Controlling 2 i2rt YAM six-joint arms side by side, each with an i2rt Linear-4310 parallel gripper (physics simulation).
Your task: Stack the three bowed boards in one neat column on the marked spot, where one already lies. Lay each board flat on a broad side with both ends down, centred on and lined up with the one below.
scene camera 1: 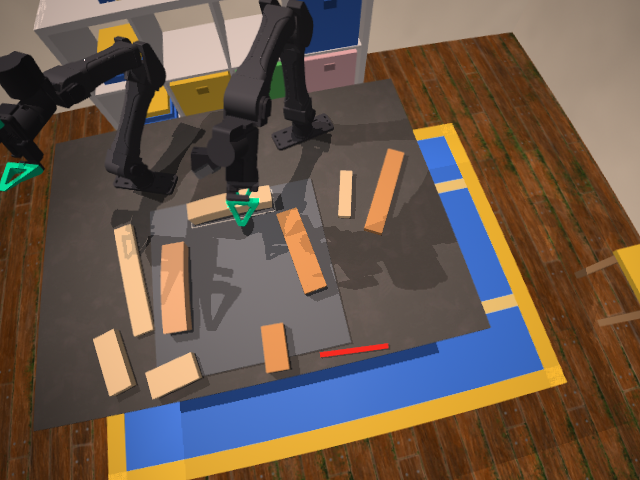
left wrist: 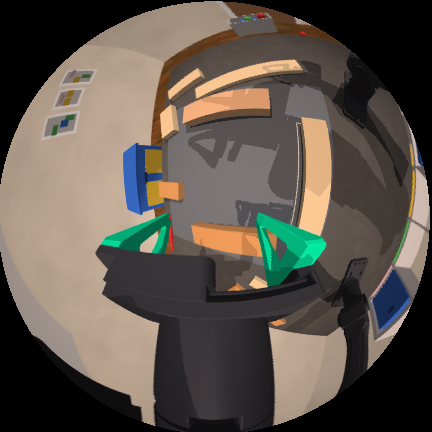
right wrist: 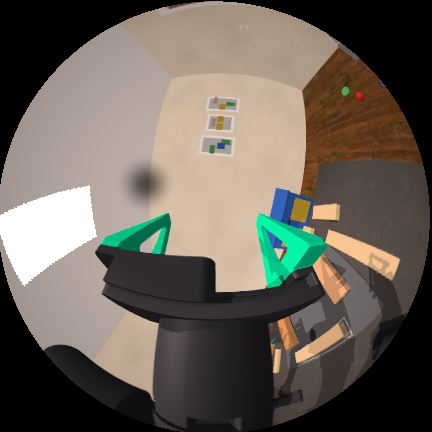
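Where they show: left gripper, fingertip midpoint: (scene camera 1: pixel 242 215) (left wrist: pixel 212 217); right gripper, fingertip midpoint: (right wrist: pixel 213 217); left arm's base, origin of the base link: (scene camera 1: pixel 302 132) (left wrist: pixel 348 284); right arm's base, origin of the base link: (scene camera 1: pixel 146 181).
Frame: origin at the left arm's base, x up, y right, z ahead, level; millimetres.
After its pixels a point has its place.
Note:
A pale board (scene camera 1: pixel 204 208) {x 51, y 378, z 158 mm} (left wrist: pixel 316 165) {x 55, y 331, z 167 mm} (right wrist: pixel 320 344) {x 54, y 342, z 155 mm} lies at the white outline (scene camera 1: pixel 206 223) {x 6, y 395, z 179 mm} at the back of the grey area. A long pale board (scene camera 1: pixel 133 281) {x 15, y 637, z 261 mm} (left wrist: pixel 245 74) {x 15, y 625, z 241 mm} (right wrist: pixel 362 252) {x 15, y 635, z 216 mm} and a broad orange board (scene camera 1: pixel 175 284) {x 52, y 519, z 337 mm} (left wrist: pixel 227 105) {x 52, y 503, z 311 mm} (right wrist: pixel 330 277) {x 52, y 530, z 289 mm} lie at the left in the scene view. Two more orange boards (scene camera 1: pixel 301 251) {x 51, y 182, z 398 mm} (scene camera 1: pixel 384 191) {x 17, y -123, z 321 mm} lie farther right. Which are bowed is hard to tell. My left gripper (scene camera 1: pixel 241 210) {x 196, y 283, z 307 mm} (left wrist: pixel 212 217) {x 196, y 283, z 307 mm} is open and empty, above the grey area near the outlined board. My right gripper (scene camera 1: pixel 19 175) (right wrist: pixel 213 217) {x 436, y 668, z 153 mm} is open and empty, high at the far left.
Short pale blocks (scene camera 1: pixel 113 361) {x 26, y 735, z 450 mm} (scene camera 1: pixel 173 375) {x 31, y 600, z 548 mm} lie front left, a short orange block (scene camera 1: pixel 275 347) {x 33, y 344, z 594 mm} front centre. A narrow pale block (scene camera 1: pixel 345 193) {x 15, y -16, z 275 mm} lies right of the grey area. A red strip (scene camera 1: pixel 354 350) {x 6, y 168, z 684 mm} lies near the front edge. A shelf unit (scene camera 1: pixel 366 31) stands behind.

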